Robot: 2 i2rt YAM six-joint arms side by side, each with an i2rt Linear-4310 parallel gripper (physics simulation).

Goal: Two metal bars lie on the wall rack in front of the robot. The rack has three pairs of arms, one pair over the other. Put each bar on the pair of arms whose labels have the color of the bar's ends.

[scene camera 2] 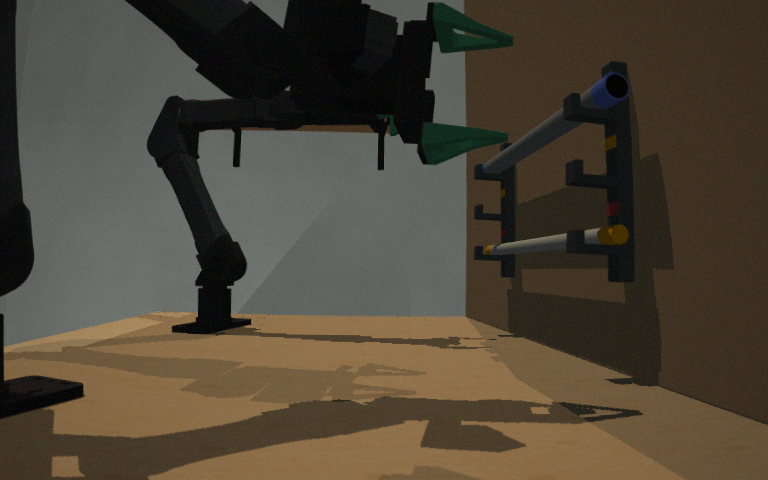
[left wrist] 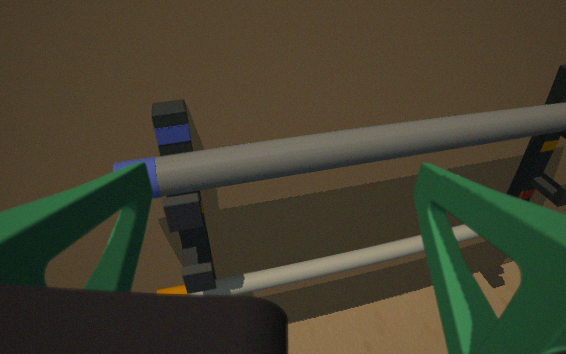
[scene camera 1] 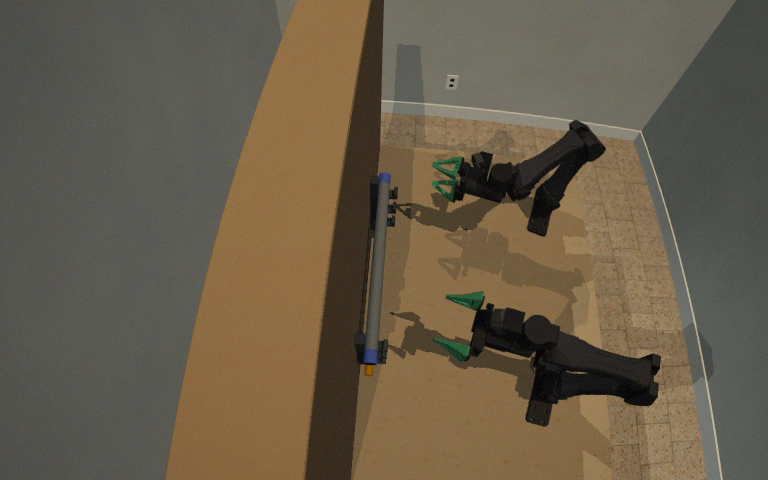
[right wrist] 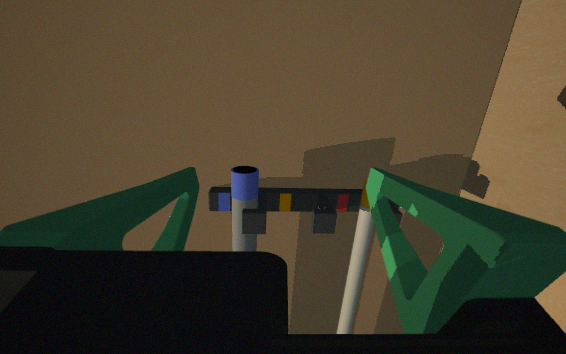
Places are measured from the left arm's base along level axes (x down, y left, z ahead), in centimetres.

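Pixels of known places: left gripper, between the fingertips: [left wrist: 283, 177] [scene camera 1: 439, 317]; right gripper, between the fingertips: [scene camera 2: 511, 87] [scene camera 1: 432, 173] [right wrist: 282, 177]; left arm's base, origin of its link: [scene camera 2: 214, 327] [scene camera 1: 542, 392]; right arm's base, origin of its link: [scene camera 1: 541, 211].
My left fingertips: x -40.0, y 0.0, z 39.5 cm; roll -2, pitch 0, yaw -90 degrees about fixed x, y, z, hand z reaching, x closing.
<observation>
Ahead of a thing's pixels: the offset from my left fingertips to its top centre. Level surfaces: height alone.
The blue-ended bar {dx +7.5, dy -12.0, dz +17.5 cm} [scene camera 1: 378, 260] [scene camera 2: 538, 138] [left wrist: 300, 150] [right wrist: 244, 185] rests on the top pair of arms of the rack [scene camera 1: 359, 345] [scene camera 2: 620, 181] [left wrist: 170, 117] [right wrist: 305, 200], beside blue labels. The thinner yellow-ended bar {dx +23.5, dy -11.1, dz +17.7 cm} [scene camera 1: 369, 370] [scene camera 2: 538, 245] [left wrist: 325, 262] [right wrist: 357, 270] rests on the bottom pair, under red labels. The middle pair, under yellow labels, holds no bar. My left gripper [scene camera 1: 440, 318] [left wrist: 283, 177] is open and empty, away from the rack; it is mostly hidden in scene camera 2. My right gripper [scene camera 1: 433, 174] [scene camera 2: 509, 89] [right wrist: 282, 177] is open and empty, in front of the rack's other end.
The rack hangs on a brown wall panel [scene camera 1: 283, 237] [scene camera 2: 713, 169]. The bases of both arms stand on the wooden table {dx +40.0 cm} [scene camera 1: 430, 418] [scene camera 2: 339, 441]. A wooden shelf [scene camera 2: 311, 129] shows behind the arms in scene camera 2. Both arms cast shadows on the table.
</observation>
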